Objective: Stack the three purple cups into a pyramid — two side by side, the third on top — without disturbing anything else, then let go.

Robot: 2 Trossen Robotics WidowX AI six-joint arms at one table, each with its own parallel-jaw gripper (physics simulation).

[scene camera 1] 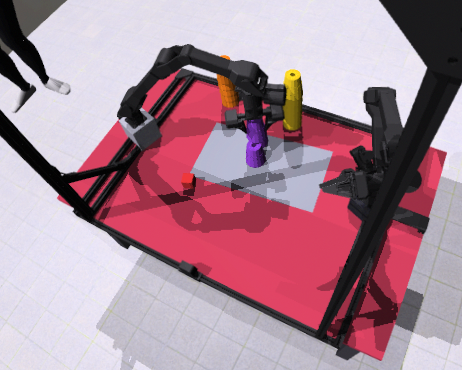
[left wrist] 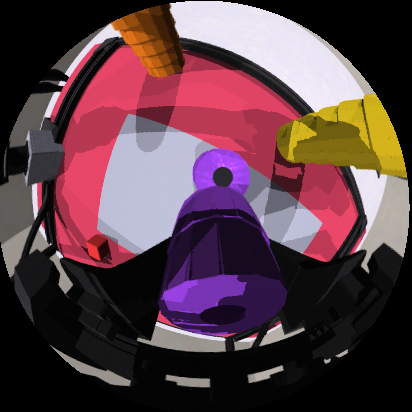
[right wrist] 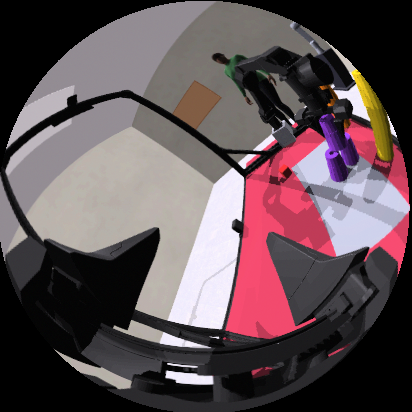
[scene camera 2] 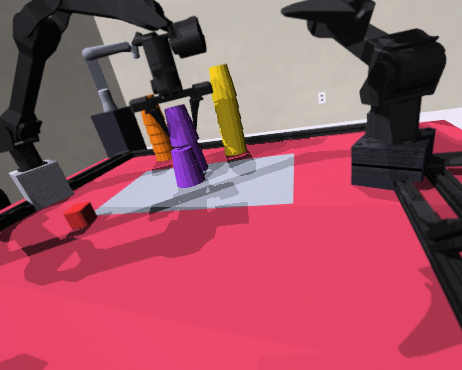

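Pixels of known places: left gripper, fingertip midpoint: [scene camera 1: 256, 131] [left wrist: 216, 241] [right wrist: 334, 137] [scene camera 2: 182, 132]; right gripper, fingertip midpoint: [scene camera 1: 320, 188] [right wrist: 215, 236]; left arm's base, link origin: [scene camera 1: 136, 119] [right wrist: 277, 126] [scene camera 2: 32, 167]; right arm's base, link origin: [scene camera 1: 373, 198] [scene camera 2: 393, 137].
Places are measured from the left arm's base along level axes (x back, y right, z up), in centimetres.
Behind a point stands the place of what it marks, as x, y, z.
One purple cup [scene camera 1: 255, 155] @(-42.2, -20.1, -4.3) [scene camera 2: 188, 170] @(-42.5, -20.0, -6.6) [right wrist: 336, 167] @(-42.9, -21.6, -5.4) stands upright on the grey mat [scene camera 1: 302, 192] @(-61.2, -22.9, -10.5) [scene camera 2: 275, 185] @(-62.3, -24.9, -10.6). A second purple cup [scene camera 2: 202, 157] @(-38.1, -29.1, -7.2) [left wrist: 210, 162] @(-33.3, -28.2, -1.9) [right wrist: 350, 149] @(-37.8, -28.9, -5.3) stands upright close behind it, largely hidden in scene camera 1. The third purple cup [scene camera 1: 256, 131] @(-40.1, -23.5, 3.9) [scene camera 2: 180, 122] @(-40.3, -23.5, 3.8) [left wrist: 225, 260] [right wrist: 330, 127] @(-40.4, -25.0, 5.4) is upright above them, its wide lower rim level with their tops. Whether it rests on them is hard to tell. My left gripper [scene camera 1: 258, 126] @(-38.2, -24.9, 0.9) [scene camera 2: 181, 129] @(-38.2, -24.9, 0.9) is shut on this upper cup from both sides. My right gripper [right wrist: 215, 236] @(-74.1, -13.6, 19.8) is open and empty, away from the cups.
A yellow stack [scene camera 1: 292, 102] [scene camera 2: 227, 112] @(-40.5, -40.3, 2.0) [left wrist: 340, 135] @(-37.4, -39.7, 2.0) stands close behind the purple cups, beside the left gripper. An orange stack [scene camera 1: 228, 90] @(-14.9, -33.1, -1.5) [scene camera 2: 158, 132] [left wrist: 157, 45] @(-15.6, -33.9, -2.8) stands at the back left. A red cube [scene camera 1: 188, 181] @(-31.5, 2.0, -6.6) [scene camera 2: 80, 216] @(-32.5, 1.9, -7.9) lies left of the mat.
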